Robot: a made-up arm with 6 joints. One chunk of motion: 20 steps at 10 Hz.
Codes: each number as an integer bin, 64 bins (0 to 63) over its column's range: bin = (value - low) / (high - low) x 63, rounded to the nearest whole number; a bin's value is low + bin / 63 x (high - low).
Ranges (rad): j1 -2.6..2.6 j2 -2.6..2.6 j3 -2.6..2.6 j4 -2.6..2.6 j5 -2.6..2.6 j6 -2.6..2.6
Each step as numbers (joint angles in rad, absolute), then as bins.
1 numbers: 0.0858 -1.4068 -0.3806 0.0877 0.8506 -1.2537
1 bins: 33 14 27 33 42 16
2 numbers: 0.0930 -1.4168 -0.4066 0.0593 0.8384 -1.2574
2 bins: 33 14 27 32 42 16
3 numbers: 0.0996 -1.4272 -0.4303 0.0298 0.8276 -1.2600
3 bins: 33 14 26 32 42 16
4 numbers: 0.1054 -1.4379 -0.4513 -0.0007 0.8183 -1.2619
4 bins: 33 14 26 31 41 16
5 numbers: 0.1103 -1.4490 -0.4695 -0.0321 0.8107 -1.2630
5 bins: 33 14 26 31 41 16
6 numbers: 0.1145 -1.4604 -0.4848 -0.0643 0.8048 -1.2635
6 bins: 33 14 26 31 41 16
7 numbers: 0.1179 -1.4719 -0.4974 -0.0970 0.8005 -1.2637
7 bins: 33 14 25 30 41 16
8 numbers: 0.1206 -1.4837 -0.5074 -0.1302 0.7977 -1.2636
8 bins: 33 14 25 30 41 16
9 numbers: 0.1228 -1.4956 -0.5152 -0.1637 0.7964 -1.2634
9 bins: 33 13 25 30 41 16
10 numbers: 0.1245 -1.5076 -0.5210 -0.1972 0.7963 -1.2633
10 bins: 33 13 25 29 41 16
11 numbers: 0.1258 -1.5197 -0.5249 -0.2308 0.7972 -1.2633
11 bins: 33 13 25 29 41 16
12 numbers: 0.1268 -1.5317 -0.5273 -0.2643 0.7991 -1.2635
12 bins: 33 13 25 28 41 16
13 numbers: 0.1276 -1.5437 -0.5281 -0.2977 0.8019 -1.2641
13 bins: 33 13 25 28 41 16
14 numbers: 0.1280 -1.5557 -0.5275 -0.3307 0.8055 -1.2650
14 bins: 33 13 25 27 41 16
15 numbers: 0.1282 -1.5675 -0.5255 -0.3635 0.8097 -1.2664
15 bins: 33 13 25 27 41 16
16 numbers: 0.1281 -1.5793 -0.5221 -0.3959 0.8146 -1.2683
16 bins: 33 12 25 27 41 16
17 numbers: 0.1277 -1.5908 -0.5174 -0.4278 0.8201 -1.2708
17 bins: 33 12 25 26 41 16
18 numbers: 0.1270 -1.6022 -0.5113 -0.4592 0.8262 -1.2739
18 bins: 33 12 25 26 42 16
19 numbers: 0.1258 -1.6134 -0.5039 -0.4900 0.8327 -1.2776
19 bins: 33 12 25 26 42 16
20 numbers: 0.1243 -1.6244 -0.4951 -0.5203 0.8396 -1.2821
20 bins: 33 12 26 25 42 16
